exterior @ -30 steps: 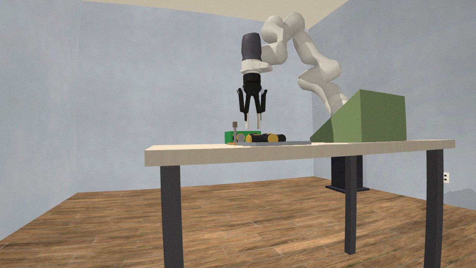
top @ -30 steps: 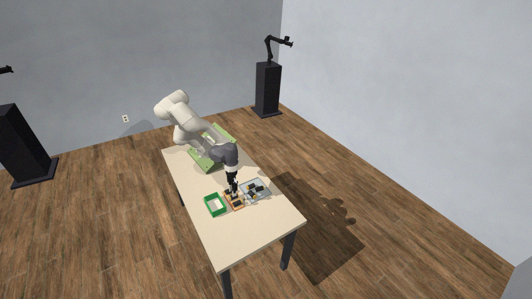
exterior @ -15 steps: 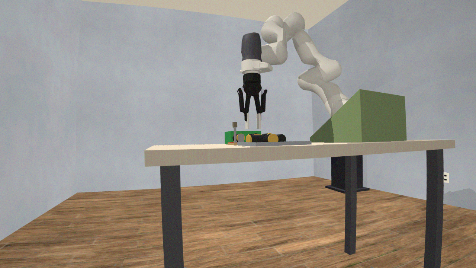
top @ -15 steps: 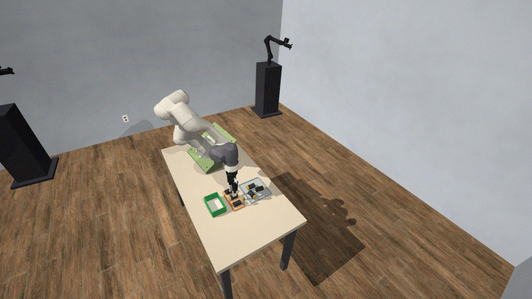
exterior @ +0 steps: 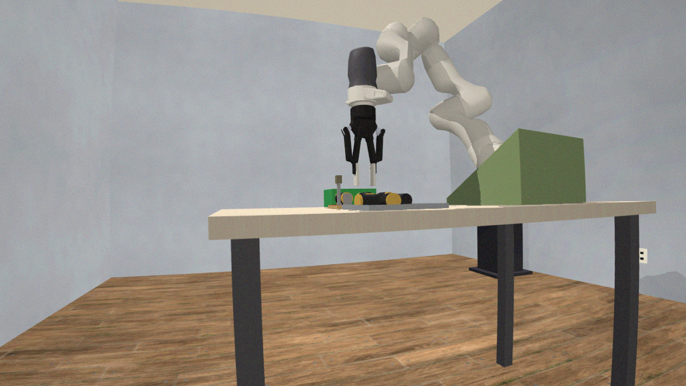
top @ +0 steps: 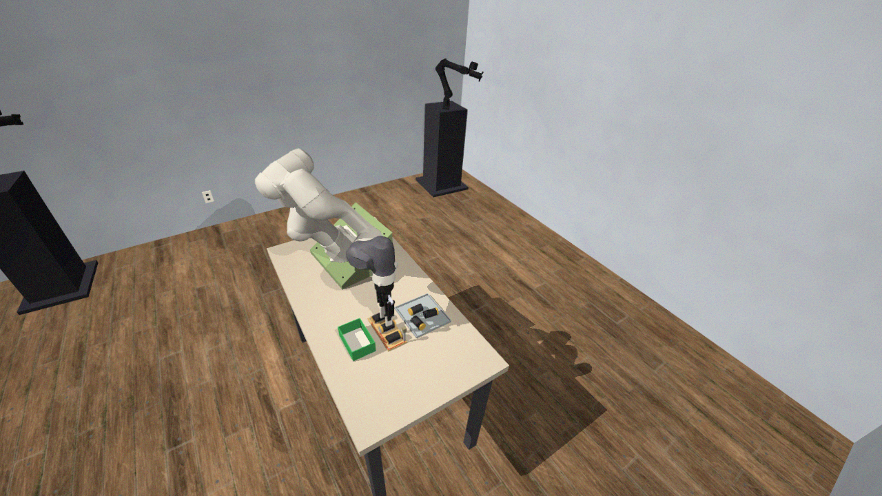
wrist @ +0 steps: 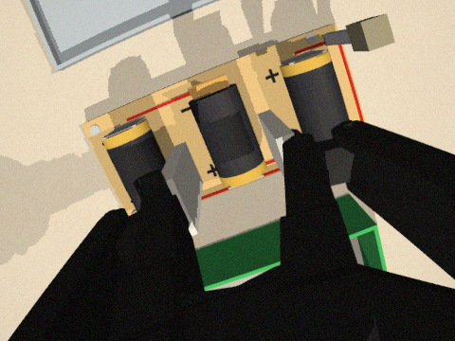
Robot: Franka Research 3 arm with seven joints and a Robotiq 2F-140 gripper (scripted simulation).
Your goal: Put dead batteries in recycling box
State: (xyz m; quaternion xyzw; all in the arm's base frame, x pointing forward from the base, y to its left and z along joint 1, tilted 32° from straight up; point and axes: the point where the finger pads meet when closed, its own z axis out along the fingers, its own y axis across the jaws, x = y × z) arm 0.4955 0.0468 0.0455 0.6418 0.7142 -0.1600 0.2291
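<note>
The battery holder is 9 cm below my hand. Also, from my hand: green recycling box: 1 cm ahead, 14 cm to the right, 8 cm below; then grey tray: 1 cm behind, 18 cm to the left, 9 cm below; then bulb post: 9 cm ahead, 4 cm to the left, 6 cm below.
</note>
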